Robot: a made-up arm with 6 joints.
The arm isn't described. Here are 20 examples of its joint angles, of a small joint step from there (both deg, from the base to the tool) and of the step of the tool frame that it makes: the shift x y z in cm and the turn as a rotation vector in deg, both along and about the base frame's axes.
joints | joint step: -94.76 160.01 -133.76 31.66 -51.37 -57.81 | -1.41 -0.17 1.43 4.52 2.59 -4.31
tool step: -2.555 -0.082 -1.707 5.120 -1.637 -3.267
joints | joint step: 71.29 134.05 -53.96 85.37 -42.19 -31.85 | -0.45 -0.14 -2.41 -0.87 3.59 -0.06
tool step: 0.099 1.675 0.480 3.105 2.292 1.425
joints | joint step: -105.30 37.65 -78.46 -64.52 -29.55 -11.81 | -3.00 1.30 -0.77 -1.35 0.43 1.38
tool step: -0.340 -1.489 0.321 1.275 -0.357 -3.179
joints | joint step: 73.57 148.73 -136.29 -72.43 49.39 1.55 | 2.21 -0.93 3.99 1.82 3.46 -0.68
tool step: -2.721 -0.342 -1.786 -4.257 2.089 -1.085
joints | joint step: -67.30 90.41 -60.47 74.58 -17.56 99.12 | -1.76 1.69 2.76 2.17 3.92 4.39
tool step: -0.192 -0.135 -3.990 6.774 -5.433 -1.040
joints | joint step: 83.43 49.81 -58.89 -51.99 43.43 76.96 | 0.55 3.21 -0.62 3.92 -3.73 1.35
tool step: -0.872 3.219 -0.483 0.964 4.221 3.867
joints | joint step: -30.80 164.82 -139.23 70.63 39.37 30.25 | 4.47 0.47 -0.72 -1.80 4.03 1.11
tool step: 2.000 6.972 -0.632 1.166 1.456 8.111
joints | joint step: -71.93 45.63 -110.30 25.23 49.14 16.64 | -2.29 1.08 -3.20 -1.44 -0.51 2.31
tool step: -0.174 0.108 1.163 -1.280 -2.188 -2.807
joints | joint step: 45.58 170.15 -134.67 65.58 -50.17 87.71 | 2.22 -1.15 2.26 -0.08 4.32 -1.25
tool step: -2.114 3.194 -0.523 -2.009 3.329 5.731
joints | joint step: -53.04 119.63 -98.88 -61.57 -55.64 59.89 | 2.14 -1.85 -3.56 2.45 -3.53 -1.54
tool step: 0.366 3.562 5.016 -5.215 -6.779 4.135
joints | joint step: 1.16 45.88 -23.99 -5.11 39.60 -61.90 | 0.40 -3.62 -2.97 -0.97 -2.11 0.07
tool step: 0.264 -0.127 2.585 -0.646 -8.712 0.773
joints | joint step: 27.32 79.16 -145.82 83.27 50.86 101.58 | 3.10 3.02 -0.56 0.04 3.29 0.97
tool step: 1.968 2.346 -1.170 -4.180 1.817 4.757
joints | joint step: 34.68 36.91 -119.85 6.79 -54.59 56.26 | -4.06 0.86 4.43 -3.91 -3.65 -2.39
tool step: 0.316 5.173 1.008 0.583 2.532 -9.460
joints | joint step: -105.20 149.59 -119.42 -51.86 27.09 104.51 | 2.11 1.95 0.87 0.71 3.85 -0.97
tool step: 2.300 0.220 -3.548 5.742 -0.064 -0.263
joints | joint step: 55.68 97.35 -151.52 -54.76 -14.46 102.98 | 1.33 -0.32 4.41 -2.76 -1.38 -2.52
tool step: 0.306 2.681 -1.090 -4.231 -1.355 -2.609
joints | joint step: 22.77 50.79 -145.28 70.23 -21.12 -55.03 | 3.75 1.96 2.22 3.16 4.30 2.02
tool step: 4.868 0.358 2.154 -6.507 2.402 8.221
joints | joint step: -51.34 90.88 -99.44 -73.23 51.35 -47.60 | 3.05 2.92 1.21 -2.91 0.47 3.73
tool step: 3.444 -1.097 -2.274 0.880 1.183 1.732
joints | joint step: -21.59 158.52 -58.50 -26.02 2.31 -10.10 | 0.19 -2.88 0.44 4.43 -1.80 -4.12
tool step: 1.907 -0.066 2.031 -0.741 -4.055 -0.174
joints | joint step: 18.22 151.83 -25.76 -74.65 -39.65 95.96 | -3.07 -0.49 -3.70 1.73 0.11 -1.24
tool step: 3.622 -0.641 -0.508 0.779 -4.902 -3.588
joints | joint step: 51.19 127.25 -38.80 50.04 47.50 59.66 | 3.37 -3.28 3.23 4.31 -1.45 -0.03
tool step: -2.525 0.343 1.563 0.380 -1.083 -1.021
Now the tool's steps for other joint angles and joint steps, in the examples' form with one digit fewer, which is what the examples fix.
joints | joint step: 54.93 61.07 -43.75 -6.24 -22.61 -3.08 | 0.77 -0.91 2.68 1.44 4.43 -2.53
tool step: -0.44 -0.21 -2.77 -5.70 2.48 -0.29
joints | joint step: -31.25 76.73 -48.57 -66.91 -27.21 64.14 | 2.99 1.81 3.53 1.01 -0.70 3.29
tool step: 1.11 1.57 -3.29 6.75 3.58 2.40
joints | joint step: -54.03 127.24 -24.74 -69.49 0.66 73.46 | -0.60 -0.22 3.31 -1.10 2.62 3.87
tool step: -2.45 1.36 0.16 1.44 4.62 -2.94
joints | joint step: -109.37 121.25 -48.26 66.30 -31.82 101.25 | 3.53 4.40 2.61 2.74 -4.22 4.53
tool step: 2.55 1.04 -4.17 3.13 -0.23 -3.57
